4 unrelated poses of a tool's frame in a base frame.
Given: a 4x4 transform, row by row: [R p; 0 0 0 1], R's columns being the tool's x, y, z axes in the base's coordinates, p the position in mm. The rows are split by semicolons.
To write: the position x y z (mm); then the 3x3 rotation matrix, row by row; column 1 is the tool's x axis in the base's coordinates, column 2 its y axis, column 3 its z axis. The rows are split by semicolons. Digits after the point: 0 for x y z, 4 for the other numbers.
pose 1, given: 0.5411 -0.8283 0.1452 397; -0.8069 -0.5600 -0.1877 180; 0.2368 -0.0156 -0.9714 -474; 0 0 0 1
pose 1, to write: 397 180 -474; 0.5411 -0.8283 0.1452; -0.8069 -0.5600 -0.1877; 0.2368 -0.0156 -0.9714
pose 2, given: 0.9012 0.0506 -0.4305 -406; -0.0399 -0.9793 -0.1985 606; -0.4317 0.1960 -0.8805 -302; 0 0 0 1
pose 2, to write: -406 606 -302; 0.9012 0.0506 -0.4305; -0.0399 -0.9793 -0.1985; -0.4317 0.1960 -0.8805
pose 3, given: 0.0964 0.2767 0.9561 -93; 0.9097 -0.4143 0.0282 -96; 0.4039 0.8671 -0.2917 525; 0 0 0 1
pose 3, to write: -93 -96 525; 0.0964 0.2767 0.9561; 0.9097 -0.4143 0.0282; 0.4039 0.8671 -0.2917
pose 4, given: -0.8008 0.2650 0.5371 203; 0.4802 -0.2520 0.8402 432; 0.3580 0.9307 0.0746 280; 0 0 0 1
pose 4, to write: 203 432 280; -0.8008 0.2650 0.5371; 0.4802 -0.2520 0.8402; 0.3580 0.9307 0.0746
